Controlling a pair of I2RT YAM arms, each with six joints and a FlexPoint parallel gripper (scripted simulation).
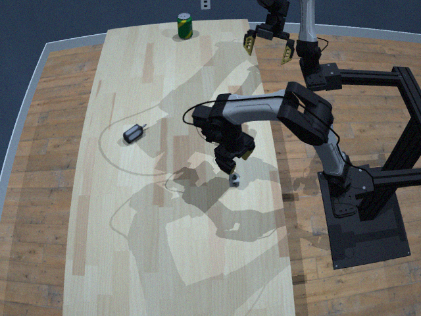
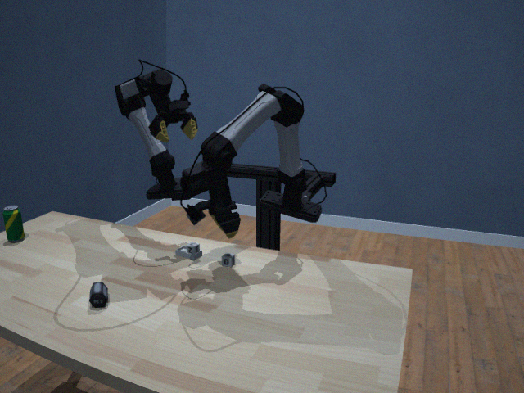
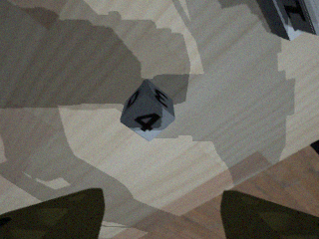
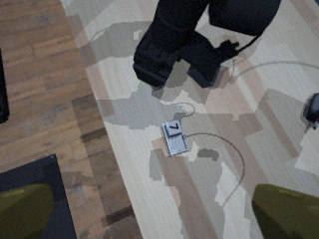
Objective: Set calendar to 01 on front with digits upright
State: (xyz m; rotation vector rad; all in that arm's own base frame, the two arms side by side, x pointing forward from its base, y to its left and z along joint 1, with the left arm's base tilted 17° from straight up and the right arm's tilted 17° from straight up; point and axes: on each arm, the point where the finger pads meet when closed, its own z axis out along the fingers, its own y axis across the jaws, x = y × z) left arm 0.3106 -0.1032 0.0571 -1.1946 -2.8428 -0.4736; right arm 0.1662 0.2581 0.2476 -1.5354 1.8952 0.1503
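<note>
The grey tray is 13 cm to the right of my left hand and 9 cm below it. Round my left hand: can 18 cm ahead, 77 cm to the right, 4 cm below; dark object 34 cm ahead, 20 cm to the right, 8 cm below.
</note>
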